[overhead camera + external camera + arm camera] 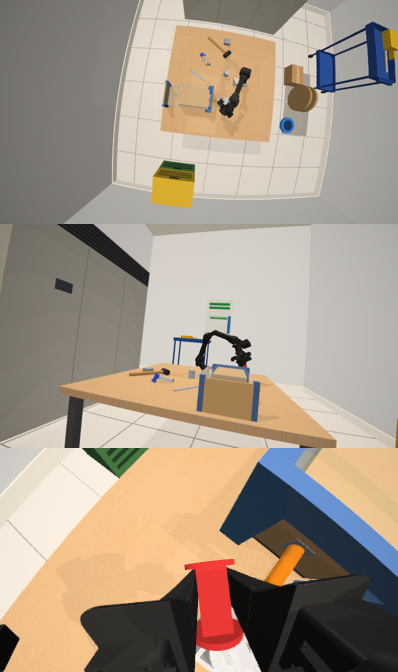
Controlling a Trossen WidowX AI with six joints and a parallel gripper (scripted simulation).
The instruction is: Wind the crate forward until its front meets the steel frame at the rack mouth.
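The red-knobbed crank handle lies 2 cm behind my gripper tip, 5 cm to the right of it and 3 cm below it. Also, from my gripper tip: blue steel frame: 11 cm ahead, 9 cm to the right, 3 cm below; red grip: 1 cm behind, 2 cm to the right; hand winch: 6 cm behind, 12 cm to the right, 10 cm below.
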